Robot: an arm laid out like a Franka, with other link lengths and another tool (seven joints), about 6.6 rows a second.
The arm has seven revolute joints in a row. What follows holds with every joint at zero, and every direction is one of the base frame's. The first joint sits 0.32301 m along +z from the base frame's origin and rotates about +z. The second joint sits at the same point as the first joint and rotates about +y. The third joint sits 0.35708 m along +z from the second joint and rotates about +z. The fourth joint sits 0.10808 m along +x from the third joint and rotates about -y. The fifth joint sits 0.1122 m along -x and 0.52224 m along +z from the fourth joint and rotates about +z. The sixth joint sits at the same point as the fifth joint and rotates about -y. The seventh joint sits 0.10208 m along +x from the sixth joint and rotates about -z. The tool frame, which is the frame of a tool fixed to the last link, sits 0.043 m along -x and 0.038 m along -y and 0.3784 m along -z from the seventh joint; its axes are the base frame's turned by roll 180, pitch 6.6 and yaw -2.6 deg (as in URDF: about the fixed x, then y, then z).
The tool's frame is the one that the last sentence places.
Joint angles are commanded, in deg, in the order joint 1, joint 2, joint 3, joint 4, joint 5, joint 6, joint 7. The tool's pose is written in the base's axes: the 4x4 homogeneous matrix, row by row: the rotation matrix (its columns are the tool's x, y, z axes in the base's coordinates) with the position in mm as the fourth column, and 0 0 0 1 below. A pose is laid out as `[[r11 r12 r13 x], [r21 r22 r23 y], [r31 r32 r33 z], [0 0 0 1]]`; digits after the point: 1 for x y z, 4 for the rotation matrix.
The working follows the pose.
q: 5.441, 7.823, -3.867, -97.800, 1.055, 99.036, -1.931
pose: [[0.9736 0.0115 -0.2280 705.9], [0.0129 -0.9999 0.0044 -13.6], [-0.2279 -0.0072 -0.9737 246.5], [0 0 0 1]]
Where each joint sits with the arm in this pose, in the base's axes (m; each line is computed from the numbers above, not from the rounded line before):
joint 1: 0.0000 0.0000 0.3230
joint 2: 0.0000 0.0000 0.3230
joint 3: 0.0484 0.0046 0.6768
joint 4: 0.1554 0.0075 0.6621
joint 5: 0.6884 0.0222 0.6297
joint 6: 0.6884 0.0222 0.6297
joint 7: 0.7898 0.0246 0.6180
the tool: 0.7059 -0.0136 0.2465

